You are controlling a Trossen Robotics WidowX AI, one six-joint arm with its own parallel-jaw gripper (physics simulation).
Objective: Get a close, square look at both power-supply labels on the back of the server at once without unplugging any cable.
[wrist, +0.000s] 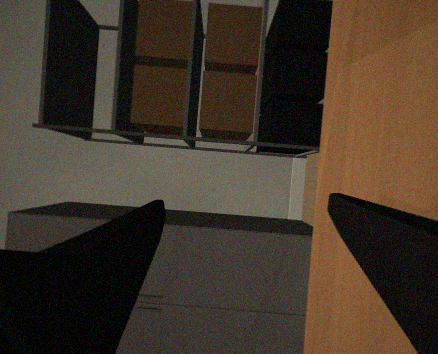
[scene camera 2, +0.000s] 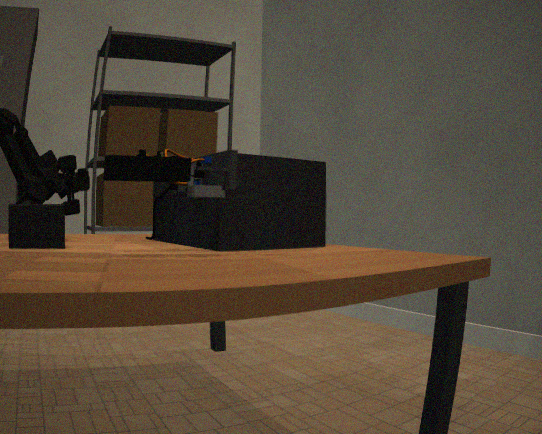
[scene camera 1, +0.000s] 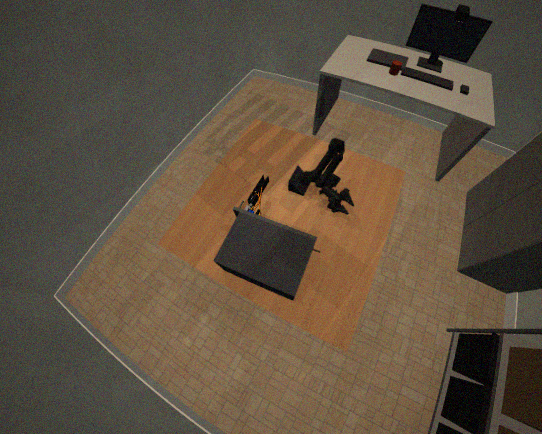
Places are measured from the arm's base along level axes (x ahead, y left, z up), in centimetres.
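Pixels of known places: gripper, between the fingertips: (wrist: 244,204) (scene camera 1: 351,210); arm's base, origin of its link: (scene camera 2: 28,225) (scene camera 1: 302,178).
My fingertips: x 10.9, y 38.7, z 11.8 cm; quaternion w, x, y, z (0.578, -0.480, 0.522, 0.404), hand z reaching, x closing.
Observation:
For each thing: its top centre in the pictures, then the offset to it from my fingertips. "pt": a spot on its surface instead.
- blue part, a spot on its surface: (scene camera 2: 207,160) (scene camera 1: 249,211) pt dx +34.9, dy -46.4, dz +3.9 cm
- light grey piece, a spot on its surface: (scene camera 2: 207,191) pt dx +33.5, dy -52.3, dz -3.7 cm
- thin dark piece, a spot on its surface: (scene camera 1: 317,250) pt dx +26.0, dy -4.6, dz -16.2 cm
The dark server (scene camera 1: 267,252) (scene camera 2: 275,200) stands on the wooden table. A black cable arm (scene camera 1: 256,192) (scene camera 2: 145,167) sticks out from its back, with orange cables (scene camera 2: 176,152) and a blue part (scene camera 1: 251,211) (scene camera 2: 207,160) near the joint. A light grey piece (scene camera 2: 207,191) sits below that joint. The power-supply labels cannot be made out in any view. My gripper (scene camera 1: 350,208) (wrist: 244,204) is open and empty. It is above the table, apart from the server, and points away from its back. The server does not show in the wrist view.
The table (scene camera 1: 372,225) (scene camera 2: 300,300) (wrist: 380,125) carries the arm's base (scene camera 1: 299,181) (scene camera 2: 37,226). A thin dark piece (scene camera 1: 317,250) sticks out beside the server. Beyond stand a desk (scene camera 1: 350,55) with a monitor, a grey cabinet (scene camera 1: 500,215) (wrist: 225,265) and a shelf rack (scene camera 2: 232,100) holding boxes.

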